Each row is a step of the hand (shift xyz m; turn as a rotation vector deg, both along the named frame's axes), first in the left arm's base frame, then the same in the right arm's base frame.
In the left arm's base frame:
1: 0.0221 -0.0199 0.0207 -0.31 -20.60 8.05
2: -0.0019 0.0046 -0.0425 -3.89 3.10 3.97
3: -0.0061 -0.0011 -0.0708 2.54 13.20 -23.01
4: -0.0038 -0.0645 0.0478 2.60 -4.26 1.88
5: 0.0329 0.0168 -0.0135 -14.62 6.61 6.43
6: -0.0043 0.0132 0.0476 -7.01 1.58 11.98
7: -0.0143 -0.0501 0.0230 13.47 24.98 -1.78
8: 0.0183 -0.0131 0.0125 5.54 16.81 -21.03
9: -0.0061 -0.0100 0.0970 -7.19 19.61 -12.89
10: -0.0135 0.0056 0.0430 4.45 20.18 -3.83
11: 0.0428 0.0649 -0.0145 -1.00 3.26 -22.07
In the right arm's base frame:
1: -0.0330 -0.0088 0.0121 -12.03 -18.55 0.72
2: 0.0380 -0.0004 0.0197 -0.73 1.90 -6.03
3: 0.0624 -0.0098 0.0326 21.70 11.03 10.84
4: -0.0554 -0.0569 -0.0119 -3.91 -2.88 2.20
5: 0.0004 0.0259 0.0296 3.11 1.63 -16.92
6: -0.0348 0.0153 -0.0319 -6.44 0.14 -12.40
7: -0.0258 -0.0495 -0.0111 1.73 27.83 5.56
8: -0.0225 -0.0046 0.0116 19.57 15.63 11.32
9: -0.0817 -0.0024 -0.0535 19.36 14.54 -4.01
10: -0.0286 0.0045 -0.0350 6.42 20.00 0.53
11: 0.0092 0.0741 0.0260 19.97 0.62 9.98

